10 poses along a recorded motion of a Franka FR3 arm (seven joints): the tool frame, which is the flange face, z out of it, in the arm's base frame.
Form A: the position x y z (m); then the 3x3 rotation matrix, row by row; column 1 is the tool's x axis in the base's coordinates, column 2 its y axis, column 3 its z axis. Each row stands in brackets.
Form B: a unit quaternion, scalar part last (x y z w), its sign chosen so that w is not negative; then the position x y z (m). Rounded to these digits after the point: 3 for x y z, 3 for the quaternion.
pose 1, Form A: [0.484 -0.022 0.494], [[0.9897 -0.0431 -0.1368], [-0.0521 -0.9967 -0.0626], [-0.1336 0.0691 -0.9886]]
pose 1, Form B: 0.997 -0.024 -0.068 0.033 0.484 -0.022 0.494
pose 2, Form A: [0.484 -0.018 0.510], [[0.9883 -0.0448 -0.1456], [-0.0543 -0.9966 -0.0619], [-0.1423 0.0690 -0.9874]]
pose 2, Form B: 0.997 -0.025 -0.072 0.033 0.484 -0.018 0.510
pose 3, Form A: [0.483 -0.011 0.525], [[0.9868 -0.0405 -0.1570], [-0.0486 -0.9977 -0.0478], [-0.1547 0.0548 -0.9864]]
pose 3, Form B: 0.996 -0.022 -0.078 0.026 0.483 -0.011 0.525
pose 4, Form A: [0.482 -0.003 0.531], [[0.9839 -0.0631 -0.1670], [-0.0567 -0.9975 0.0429], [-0.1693 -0.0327 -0.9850]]
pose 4, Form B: -0.996 0.030 0.084 0.019 0.482 -0.003 0.531
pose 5, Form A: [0.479 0.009 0.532], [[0.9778 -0.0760 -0.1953], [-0.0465 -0.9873 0.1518], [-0.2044 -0.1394 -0.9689]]
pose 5, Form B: -0.992 0.031 0.101 0.073 0.479 0.009 0.532
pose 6, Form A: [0.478 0.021 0.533], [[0.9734 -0.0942 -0.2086], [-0.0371 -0.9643 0.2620], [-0.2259 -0.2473 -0.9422]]
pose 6, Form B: -0.985 0.033 0.110 0.129 0.478 0.021 0.533
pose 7, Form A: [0.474 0.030 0.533], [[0.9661 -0.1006 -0.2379], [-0.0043 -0.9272 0.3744], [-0.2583 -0.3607 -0.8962]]
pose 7, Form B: -0.973 0.027 0.127 0.189 0.474 0.030 0.533
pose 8, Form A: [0.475 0.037 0.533], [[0.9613 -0.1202 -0.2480], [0.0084 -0.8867 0.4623], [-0.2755 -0.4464 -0.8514]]
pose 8, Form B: -0.962 0.029 0.136 0.236 0.475 0.037 0.533
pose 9, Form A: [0.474 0.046 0.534], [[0.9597 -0.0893 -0.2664], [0.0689 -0.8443 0.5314], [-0.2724 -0.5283 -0.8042]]
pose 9, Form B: -0.950 0.005 0.142 0.279 0.474 0.046 0.534
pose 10, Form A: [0.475 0.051 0.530], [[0.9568 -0.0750 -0.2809], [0.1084 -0.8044 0.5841], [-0.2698 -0.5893 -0.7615]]
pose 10, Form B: -0.938 -0.009 0.147 0.313 0.475 0.051 0.530
